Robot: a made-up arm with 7 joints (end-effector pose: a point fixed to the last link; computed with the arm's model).
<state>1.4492 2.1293 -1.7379 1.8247 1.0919 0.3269 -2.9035</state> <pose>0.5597 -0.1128 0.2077 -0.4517 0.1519 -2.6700</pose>
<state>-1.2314 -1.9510 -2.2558 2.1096 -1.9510 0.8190 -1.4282</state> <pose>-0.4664 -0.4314 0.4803 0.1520 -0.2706 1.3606</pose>
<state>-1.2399 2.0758 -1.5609 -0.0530 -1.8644 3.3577 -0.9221</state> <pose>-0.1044 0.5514 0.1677 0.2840 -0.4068 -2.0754</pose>
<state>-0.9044 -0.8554 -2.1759 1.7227 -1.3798 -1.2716 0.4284</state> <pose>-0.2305 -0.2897 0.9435 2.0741 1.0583 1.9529</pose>
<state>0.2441 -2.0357 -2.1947 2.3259 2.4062 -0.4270 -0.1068</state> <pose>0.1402 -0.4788 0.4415 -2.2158 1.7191 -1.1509</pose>
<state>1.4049 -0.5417 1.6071 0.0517 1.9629 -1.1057 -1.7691</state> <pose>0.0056 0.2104 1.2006 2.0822 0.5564 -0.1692</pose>
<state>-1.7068 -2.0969 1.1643 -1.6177 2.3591 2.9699 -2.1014</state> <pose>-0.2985 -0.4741 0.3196 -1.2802 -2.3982 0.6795</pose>
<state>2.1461 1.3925 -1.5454 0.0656 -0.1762 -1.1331 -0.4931</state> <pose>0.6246 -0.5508 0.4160 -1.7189 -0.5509 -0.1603</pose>
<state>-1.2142 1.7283 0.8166 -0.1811 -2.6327 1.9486 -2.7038</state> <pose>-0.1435 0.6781 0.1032 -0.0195 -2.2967 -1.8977</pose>
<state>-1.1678 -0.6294 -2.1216 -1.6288 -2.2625 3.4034 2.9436</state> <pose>0.1609 -0.2585 0.4407 1.3780 0.2029 -0.6300</pose>
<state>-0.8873 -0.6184 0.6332 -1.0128 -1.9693 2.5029 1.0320</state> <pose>-0.0686 -0.0200 0.9342 -0.2207 0.4930 1.5986</pose>
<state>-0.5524 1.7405 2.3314 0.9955 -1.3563 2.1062 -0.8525</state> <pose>-0.5683 0.3127 0.0286 -2.5251 1.4754 0.6303</pose>
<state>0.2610 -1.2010 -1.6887 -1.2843 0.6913 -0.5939 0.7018</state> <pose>0.5225 0.5017 0.5813 1.9053 0.3671 0.9901</pose>
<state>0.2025 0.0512 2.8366 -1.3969 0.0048 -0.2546 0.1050</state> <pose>0.4915 -0.0256 0.9199 -0.0295 -0.4768 -0.0009</pose>
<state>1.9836 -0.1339 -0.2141 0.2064 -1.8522 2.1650 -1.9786</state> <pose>-0.1858 0.0453 1.0846 -0.7036 -0.4189 1.1146</pose>
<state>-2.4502 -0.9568 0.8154 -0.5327 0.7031 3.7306 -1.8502</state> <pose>-0.4653 -0.2854 0.7497 -2.0199 -1.1720 -0.6200</pose>
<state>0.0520 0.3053 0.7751 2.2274 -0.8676 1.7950 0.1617</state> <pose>0.1504 0.3079 0.7709 -1.5860 -1.9551 -1.8264</pose>
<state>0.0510 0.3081 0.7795 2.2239 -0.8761 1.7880 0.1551</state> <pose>0.1472 0.3108 0.7714 -1.5758 -1.9780 -1.8332</pose>
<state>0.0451 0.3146 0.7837 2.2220 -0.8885 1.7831 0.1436</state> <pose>0.1434 0.3130 0.7716 1.5585 2.0058 1.8422</pose>
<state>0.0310 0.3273 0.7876 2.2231 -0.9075 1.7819 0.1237</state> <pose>0.1390 0.3143 0.7711 1.5035 2.0086 1.8228</pose>
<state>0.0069 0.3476 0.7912 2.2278 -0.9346 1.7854 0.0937</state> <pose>0.1337 0.3147 0.7696 1.4262 2.0087 1.7929</pose>
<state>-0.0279 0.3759 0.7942 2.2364 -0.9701 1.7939 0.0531</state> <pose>0.1279 0.3144 0.7665 1.3283 2.0051 1.7485</pose>
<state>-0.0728 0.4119 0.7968 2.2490 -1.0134 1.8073 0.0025</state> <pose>0.1220 0.3138 0.7611 1.2139 1.9983 1.6862</pose>
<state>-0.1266 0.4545 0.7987 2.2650 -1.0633 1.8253 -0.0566</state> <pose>0.1164 0.3131 0.7533 1.0897 1.9886 1.6043</pose>
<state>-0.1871 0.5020 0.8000 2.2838 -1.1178 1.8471 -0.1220</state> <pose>0.1119 0.3127 0.7428 0.9630 1.9776 1.5033</pose>
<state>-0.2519 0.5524 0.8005 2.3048 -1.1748 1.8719 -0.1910</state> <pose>0.1092 0.3125 0.7298 0.8406 1.9668 1.3865</pose>
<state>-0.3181 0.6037 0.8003 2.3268 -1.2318 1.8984 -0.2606</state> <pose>0.1083 0.3123 0.7149 0.7277 1.9577 1.2598</pose>
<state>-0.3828 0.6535 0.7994 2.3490 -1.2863 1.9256 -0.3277</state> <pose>0.1094 0.3117 0.6991 0.6283 1.9514 1.1306</pose>
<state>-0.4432 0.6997 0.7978 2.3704 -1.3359 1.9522 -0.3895</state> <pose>0.1120 0.3106 0.6836 0.5449 1.9483 1.0070</pose>
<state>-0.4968 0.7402 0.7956 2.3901 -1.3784 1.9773 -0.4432</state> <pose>0.1155 0.3086 0.6694 0.4788 1.9483 0.8969</pose>
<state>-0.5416 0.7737 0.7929 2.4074 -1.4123 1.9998 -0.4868</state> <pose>0.1192 0.3061 0.6575 0.4301 1.9503 0.8064</pose>
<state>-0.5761 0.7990 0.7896 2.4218 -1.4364 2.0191 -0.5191</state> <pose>0.1225 0.3032 0.6486 0.3984 1.9535 0.7398</pose>
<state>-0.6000 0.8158 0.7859 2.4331 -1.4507 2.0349 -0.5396</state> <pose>0.1251 0.3001 0.6430 0.3823 1.9568 0.6987</pose>
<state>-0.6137 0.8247 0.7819 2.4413 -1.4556 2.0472 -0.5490</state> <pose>0.1267 0.2970 0.6406 0.3799 1.9593 0.6821</pose>
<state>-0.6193 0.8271 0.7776 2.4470 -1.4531 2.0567 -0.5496</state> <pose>0.1277 0.2940 0.6408 0.3880 1.9609 0.6851</pose>
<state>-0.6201 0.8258 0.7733 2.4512 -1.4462 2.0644 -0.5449</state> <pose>0.1282 0.2910 0.6425 0.4023 1.9617 0.6995</pose>
